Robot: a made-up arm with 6 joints.
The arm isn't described. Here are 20 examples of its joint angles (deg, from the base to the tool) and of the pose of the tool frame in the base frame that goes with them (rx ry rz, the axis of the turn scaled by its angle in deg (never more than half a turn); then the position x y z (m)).
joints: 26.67 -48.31 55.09 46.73 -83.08 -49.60
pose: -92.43 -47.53 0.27 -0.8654 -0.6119 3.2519
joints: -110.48 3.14 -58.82 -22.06 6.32 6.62
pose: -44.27 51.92 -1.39 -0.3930 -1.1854 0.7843
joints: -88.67 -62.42 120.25 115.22 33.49 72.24
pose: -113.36 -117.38 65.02 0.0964 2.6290 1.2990
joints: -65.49 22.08 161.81 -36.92 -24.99 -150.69
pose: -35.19 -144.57 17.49 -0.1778 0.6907 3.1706
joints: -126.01 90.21 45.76 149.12 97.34 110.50
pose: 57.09 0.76 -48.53 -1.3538 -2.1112 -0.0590
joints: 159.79 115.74 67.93 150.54 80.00 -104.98
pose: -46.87 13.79 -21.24 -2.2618 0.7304 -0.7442
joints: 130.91 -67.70 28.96 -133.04 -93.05 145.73
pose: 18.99 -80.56 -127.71 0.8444 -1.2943 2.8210
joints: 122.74 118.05 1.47 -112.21 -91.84 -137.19
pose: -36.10 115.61 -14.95 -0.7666 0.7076 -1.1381
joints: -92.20 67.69 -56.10 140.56 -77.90 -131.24
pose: -36.05 82.23 66.58 -0.1883 -0.8515 -0.0664
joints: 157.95 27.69 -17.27 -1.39 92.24 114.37
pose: 88.10 114.88 65.38 -1.9653 0.8002 1.3698
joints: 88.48 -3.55 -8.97 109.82 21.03 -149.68
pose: -23.25 -121.13 117.35 -0.0473 1.8590 2.1880
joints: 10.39 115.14 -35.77 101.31 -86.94 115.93
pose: -104.38 43.88 20.41 0.2805 -0.2003 -0.5418
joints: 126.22 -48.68 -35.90 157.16 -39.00 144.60
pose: 28.13 -126.58 51.96 -0.4291 0.7077 2.4674
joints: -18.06 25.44 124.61 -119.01 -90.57 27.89
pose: 69.47 110.46 -45.83 0.2885 0.2150 3.5100
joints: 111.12 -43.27 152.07 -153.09 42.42 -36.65
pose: -140.20 9.89 7.82 0.9033 -2.0653 1.3629
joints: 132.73 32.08 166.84 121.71 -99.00 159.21
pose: 71.36 10.50 -52.74 0.4334 -0.0936 2.8408
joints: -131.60 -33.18 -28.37 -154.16 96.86 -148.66
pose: 0.47 43.88 37.86 -0.6548 -0.5933 2.0927
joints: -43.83 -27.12 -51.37 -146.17 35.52 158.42
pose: -76.05 40.29 75.94 0.8102 -0.8386 1.4343
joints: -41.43 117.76 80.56 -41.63 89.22 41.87
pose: -136.46 77.50 -11.86 2.0223 -1.9245 -0.2451
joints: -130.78 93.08 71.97 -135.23 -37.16 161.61
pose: -101.86 92.12 21.50 -1.9917 -2.5126 0.5536
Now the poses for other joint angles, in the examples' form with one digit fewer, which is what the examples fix.
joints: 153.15 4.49 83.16 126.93 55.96 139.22
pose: -102.7 93.8 -79.7 -0.576 0.106 3.798
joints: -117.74 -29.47 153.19 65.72 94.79 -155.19
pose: 74.5 -34.2 -98.1 1.087 1.522 1.708
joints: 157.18 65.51 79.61 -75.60 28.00 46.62
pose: 11.5 -149.5 85.2 -2.719 1.254 2.117
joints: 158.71 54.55 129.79 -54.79 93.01 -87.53
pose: 104.1 7.6 -30.5 -1.141 0.637 3.174
